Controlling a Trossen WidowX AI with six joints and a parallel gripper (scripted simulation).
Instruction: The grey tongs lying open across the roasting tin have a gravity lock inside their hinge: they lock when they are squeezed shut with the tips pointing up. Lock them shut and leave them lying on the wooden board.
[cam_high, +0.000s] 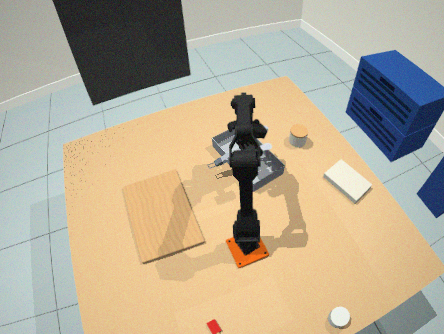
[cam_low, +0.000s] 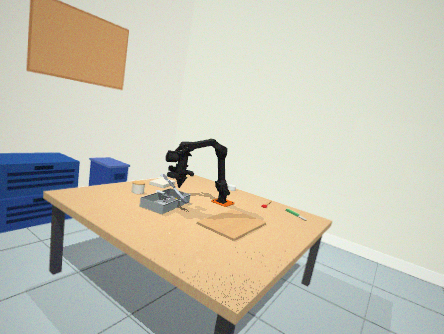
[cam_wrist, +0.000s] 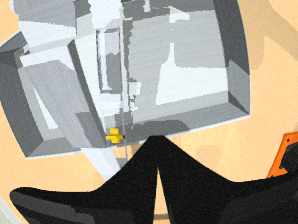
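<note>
Right now my gripper tip is 5 cm above the yellow lock piece, 4 cm short of it and 2 cm to the right of it. From my gripper tip the other things lie so: grey roasting tin 8 cm below, 5 cm ahead, 4 cm to the right; wooden board 39 cm to the left, 10 cm below, 1 cm behind; tan-topped cylinder 30 cm to the right, 8 cm below, 2 cm ahead.
</note>
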